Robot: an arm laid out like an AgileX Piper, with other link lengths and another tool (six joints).
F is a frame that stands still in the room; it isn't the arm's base.
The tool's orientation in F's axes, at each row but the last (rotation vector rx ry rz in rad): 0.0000, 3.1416, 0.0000; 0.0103, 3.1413, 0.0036; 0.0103, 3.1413, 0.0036; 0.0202, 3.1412, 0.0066; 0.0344, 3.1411, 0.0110; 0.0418, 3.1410, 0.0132; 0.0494, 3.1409, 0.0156; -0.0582, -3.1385, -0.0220; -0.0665, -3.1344, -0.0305; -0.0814, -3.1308, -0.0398; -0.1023, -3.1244, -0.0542; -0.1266, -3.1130, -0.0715; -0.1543, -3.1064, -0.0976
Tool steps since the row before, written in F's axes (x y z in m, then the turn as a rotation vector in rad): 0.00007, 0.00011, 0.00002, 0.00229, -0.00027, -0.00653; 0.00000, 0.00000, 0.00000, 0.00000, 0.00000, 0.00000; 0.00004, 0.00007, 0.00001, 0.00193, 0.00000, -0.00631; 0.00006, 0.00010, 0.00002, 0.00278, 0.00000, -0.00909; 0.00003, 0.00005, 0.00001, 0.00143, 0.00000, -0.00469; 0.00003, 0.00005, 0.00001, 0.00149, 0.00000, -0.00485; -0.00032, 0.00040, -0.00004, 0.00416, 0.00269, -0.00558; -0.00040, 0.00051, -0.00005, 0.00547, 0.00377, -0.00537; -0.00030, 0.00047, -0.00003, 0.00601, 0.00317, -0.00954; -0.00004, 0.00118, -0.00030, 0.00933, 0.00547, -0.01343; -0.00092, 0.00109, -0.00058, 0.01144, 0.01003, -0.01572; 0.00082, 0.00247, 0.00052, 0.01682, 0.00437, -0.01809; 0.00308, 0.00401, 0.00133, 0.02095, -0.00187, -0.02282
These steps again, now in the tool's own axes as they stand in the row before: -0.00007, 0.00011, -0.00002, -0.00229, -0.00027, 0.00653; 0.00000, 0.00000, 0.00000, 0.00000, 0.00000, 0.00000; -0.00004, 0.00007, -0.00001, -0.00193, 0.00000, 0.00631; -0.00006, 0.00010, -0.00002, -0.00278, 0.00000, 0.00909; -0.00003, 0.00005, -0.00001, -0.00143, 0.00000, 0.00469; -0.00003, 0.00005, -0.00001, -0.00149, 0.00000, 0.00485; 0.00033, 0.00039, 0.00004, -0.00407, 0.00276, 0.00561; 0.00042, 0.00049, 0.00006, -0.00534, 0.00389, 0.00541; 0.00032, 0.00046, 0.00004, -0.00593, 0.00324, 0.00956; 0.00010, 0.00117, 0.00033, -0.00917, 0.00561, 0.01348; 0.00098, 0.00101, 0.00063, -0.01102, 0.01022, 0.01590; -0.00060, 0.00255, -0.00042, -0.01690, 0.00492, 0.01788; -0.00263, 0.00437, -0.00115, -0.02177, -0.00116, 0.02209
